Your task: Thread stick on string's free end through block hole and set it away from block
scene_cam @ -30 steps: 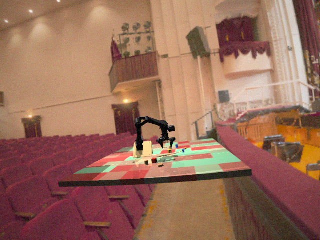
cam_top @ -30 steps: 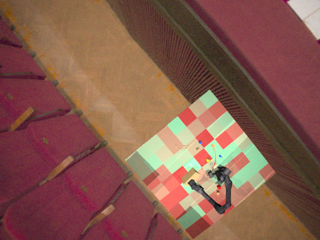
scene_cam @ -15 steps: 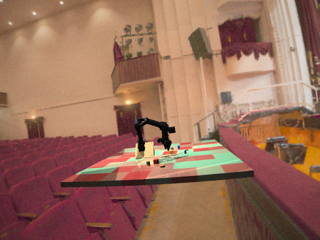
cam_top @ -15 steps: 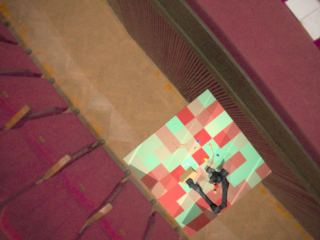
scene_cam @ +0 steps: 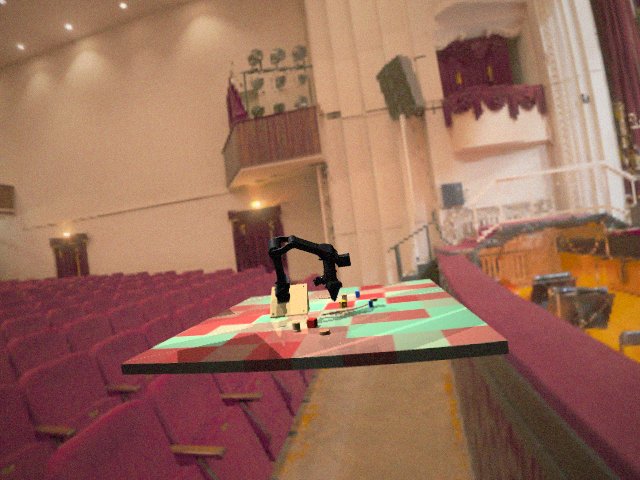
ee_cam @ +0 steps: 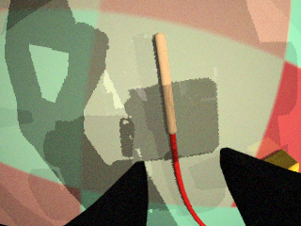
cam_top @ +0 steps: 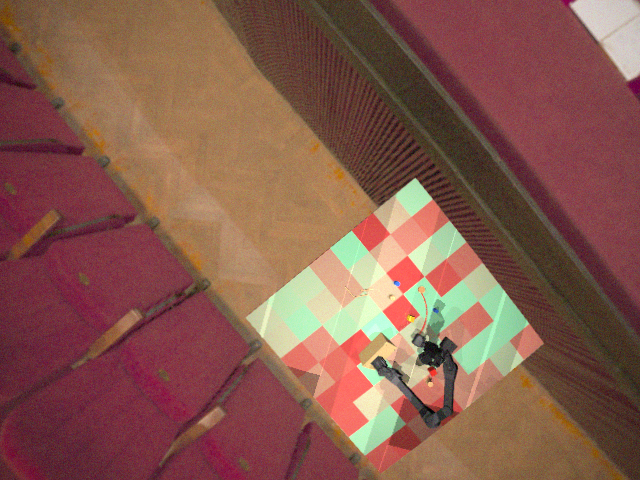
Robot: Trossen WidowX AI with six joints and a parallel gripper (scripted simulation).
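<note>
Right now my gripper tip is 6 cm above the thin wooden stick and 2 cm past it. From my gripper tip the other things lie so: red cube: 21 cm to the right, 10 cm behind, 4 cm below; round wooden button: 21 cm ahead, 18 cm to the left, 5 cm below; yellow cube: 11 cm to the left, 4 cm below, 4 cm ahead.
</note>
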